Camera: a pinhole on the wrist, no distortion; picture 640 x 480 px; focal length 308.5 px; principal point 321.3 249.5 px. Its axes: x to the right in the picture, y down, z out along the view. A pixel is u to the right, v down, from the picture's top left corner.
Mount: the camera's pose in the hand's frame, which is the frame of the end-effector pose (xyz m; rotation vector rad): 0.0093 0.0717 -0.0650 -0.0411 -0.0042 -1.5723
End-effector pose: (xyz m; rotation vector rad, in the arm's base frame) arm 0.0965 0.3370 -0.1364 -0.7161 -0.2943 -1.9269
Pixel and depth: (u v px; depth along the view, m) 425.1 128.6 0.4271
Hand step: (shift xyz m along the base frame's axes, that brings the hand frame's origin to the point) 0.1230 0.3203 0.2111
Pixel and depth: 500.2 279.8 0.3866
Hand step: -0.0275 0.1853 0.3081
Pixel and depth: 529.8 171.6 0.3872
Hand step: -0.0168 0.3049 0.2346
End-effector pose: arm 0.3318 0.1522 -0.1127 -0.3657 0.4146 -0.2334
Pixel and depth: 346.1 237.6 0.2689
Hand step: 0.1014 0.1118 0.1498
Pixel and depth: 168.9 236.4 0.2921
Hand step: 0.1326 0.2690 0.1008
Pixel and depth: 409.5 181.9 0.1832
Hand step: 0.0319 0.0661 0.1023
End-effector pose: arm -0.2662 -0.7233 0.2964 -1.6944 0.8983 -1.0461
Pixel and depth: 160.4 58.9 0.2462
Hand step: 0.0927 0.1167 -0.2688
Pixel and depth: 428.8 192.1 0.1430
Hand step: 0.0656 0.0303 -0.0453
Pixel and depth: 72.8 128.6 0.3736
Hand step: 0.1891 0.0938 -0.4591
